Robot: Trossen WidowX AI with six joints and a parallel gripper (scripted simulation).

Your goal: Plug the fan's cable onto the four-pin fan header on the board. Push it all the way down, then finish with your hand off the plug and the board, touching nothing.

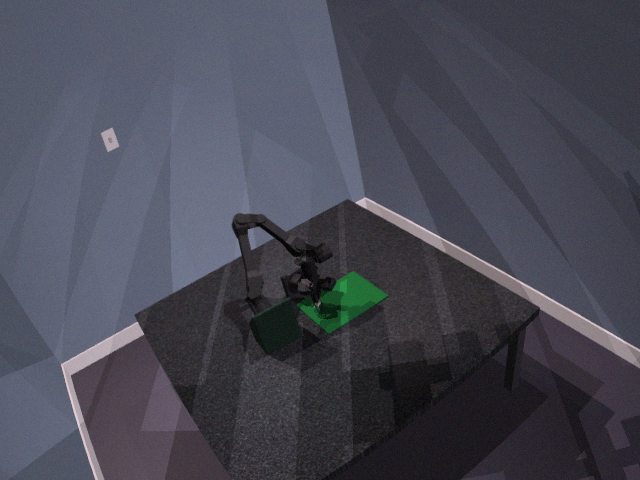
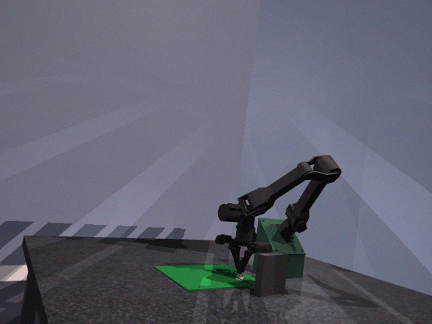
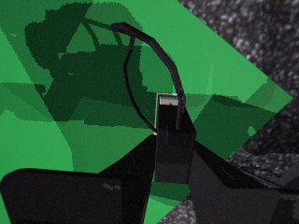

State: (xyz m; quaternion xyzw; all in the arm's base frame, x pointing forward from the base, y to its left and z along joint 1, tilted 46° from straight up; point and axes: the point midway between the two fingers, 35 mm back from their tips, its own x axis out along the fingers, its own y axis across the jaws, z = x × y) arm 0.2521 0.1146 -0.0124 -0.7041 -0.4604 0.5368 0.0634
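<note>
The four-pin fan header lies 40 mm below my gripper tip. From my gripper tip the other things lie so: green board: 80 mm ahead, 50 mm to the right, 50 mm below; black fan plug: 10 mm behind, 10 mm above; black fan: 120 mm to the left, 20 mm behind, 20 mm above.
</note>
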